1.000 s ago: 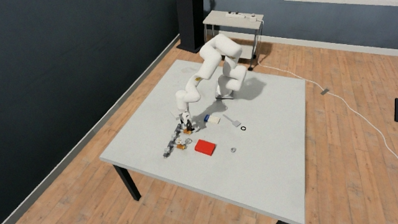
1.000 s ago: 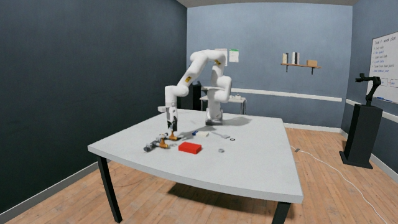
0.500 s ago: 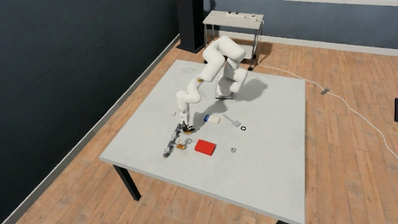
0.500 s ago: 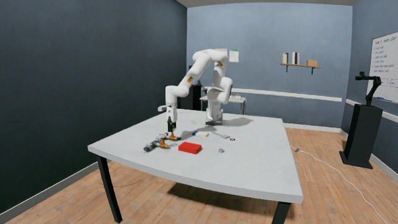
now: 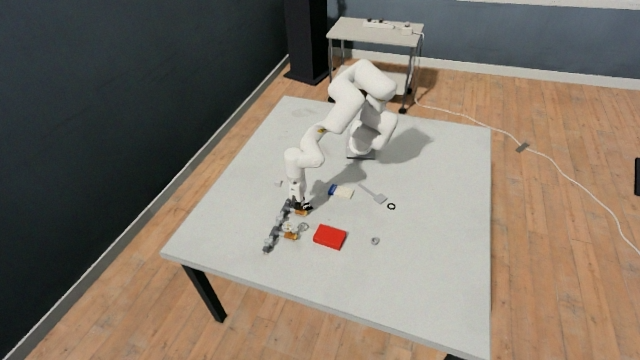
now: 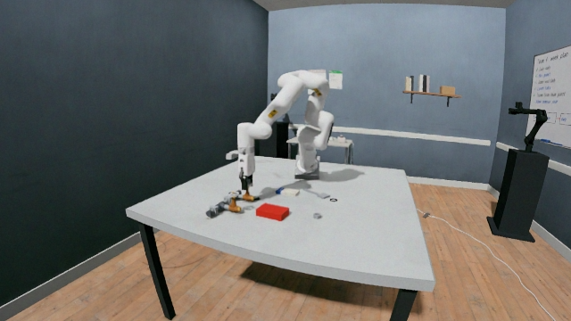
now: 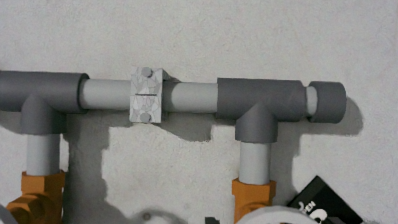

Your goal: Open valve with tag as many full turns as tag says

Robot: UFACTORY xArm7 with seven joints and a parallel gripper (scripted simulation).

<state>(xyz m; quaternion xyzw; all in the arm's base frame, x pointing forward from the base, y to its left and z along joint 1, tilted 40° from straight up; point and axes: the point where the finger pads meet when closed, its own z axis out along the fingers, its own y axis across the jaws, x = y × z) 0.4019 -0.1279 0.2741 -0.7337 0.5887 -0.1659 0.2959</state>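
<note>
The black tag is 4 cm behind my hand, 1 cm to the right of it and 9 cm below it. The rest, counted from my hand: red block (4 cm ahead, 18 cm to the left, 7 cm below); then grey nut (4 cm behind, 35 cm to the left, 8 cm below); then blue box (21 cm behind, 9 cm to the left, 8 cm below).
</note>
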